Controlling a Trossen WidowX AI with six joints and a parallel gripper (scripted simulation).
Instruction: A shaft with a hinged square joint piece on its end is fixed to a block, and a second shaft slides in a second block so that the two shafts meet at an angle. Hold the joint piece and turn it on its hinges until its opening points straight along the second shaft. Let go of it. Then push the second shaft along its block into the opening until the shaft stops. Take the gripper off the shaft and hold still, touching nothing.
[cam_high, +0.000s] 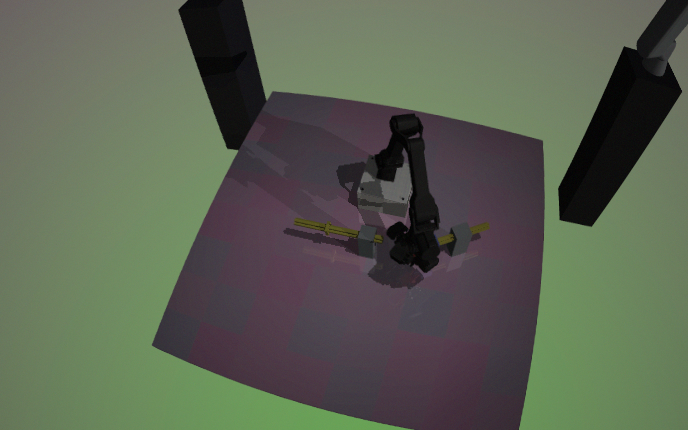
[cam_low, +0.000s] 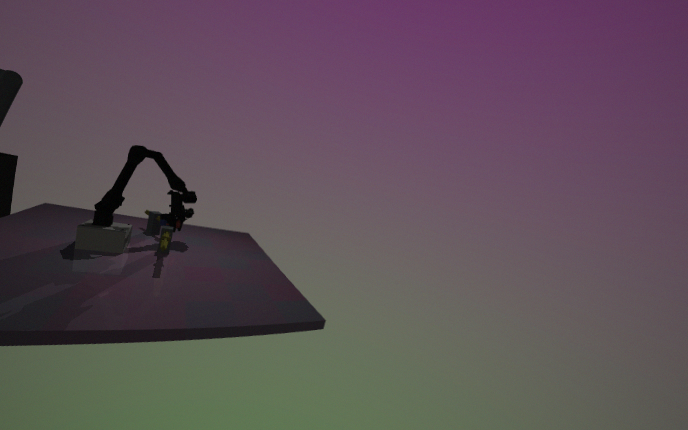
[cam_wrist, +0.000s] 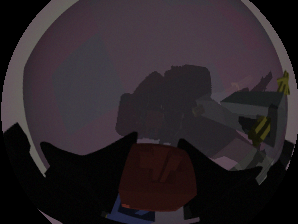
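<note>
Right now the joint piece is 20 mm behind my gripper tip, 10 mm to the left of it and 40 mm above it.
</note>
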